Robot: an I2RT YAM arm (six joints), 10 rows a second.
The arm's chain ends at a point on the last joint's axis. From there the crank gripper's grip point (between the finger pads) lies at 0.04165 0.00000 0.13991 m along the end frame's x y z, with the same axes.
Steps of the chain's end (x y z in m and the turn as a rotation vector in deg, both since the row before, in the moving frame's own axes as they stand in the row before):
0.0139, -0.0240, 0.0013, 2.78, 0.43, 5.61
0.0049, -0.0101, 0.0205, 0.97, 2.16, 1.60
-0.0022, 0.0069, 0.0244, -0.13, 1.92, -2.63
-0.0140, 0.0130, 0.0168, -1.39, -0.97, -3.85
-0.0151, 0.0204, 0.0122, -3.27, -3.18, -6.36
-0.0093, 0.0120, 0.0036, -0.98, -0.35, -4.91
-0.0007, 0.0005, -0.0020, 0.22, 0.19, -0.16
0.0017, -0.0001, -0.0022, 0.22, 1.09, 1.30
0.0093, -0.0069, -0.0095, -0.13, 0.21, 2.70
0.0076, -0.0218, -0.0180, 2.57, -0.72, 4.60
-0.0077, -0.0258, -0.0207, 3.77, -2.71, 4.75
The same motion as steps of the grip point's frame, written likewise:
0.0151, -0.0266, 0.0009, 2.78, 0.43, 5.61
0.0102, -0.0112, 0.0188, 0.97, 2.16, 1.60
0.0024, 0.0052, 0.0229, -0.13, 1.92, -2.63
-0.0164, 0.0137, 0.0175, -1.39, -0.97, -3.85
-0.0227, 0.0242, 0.0142, -3.27, -3.18, -6.36
-0.0102, 0.0109, 0.0039, -0.98, -0.35, -4.91
-0.0002, -0.0002, -0.0021, 0.22, 0.19, -0.16
0.0043, 0.0003, -0.0030, 0.22, 1.09, 1.30
0.0098, -0.0046, -0.0097, -0.13, 0.21, 2.70
0.0060, -0.0248, -0.0176, 2.57, -0.72, 4.60
-0.0141, -0.0319, -0.0191, 3.77, -2.71, 4.75

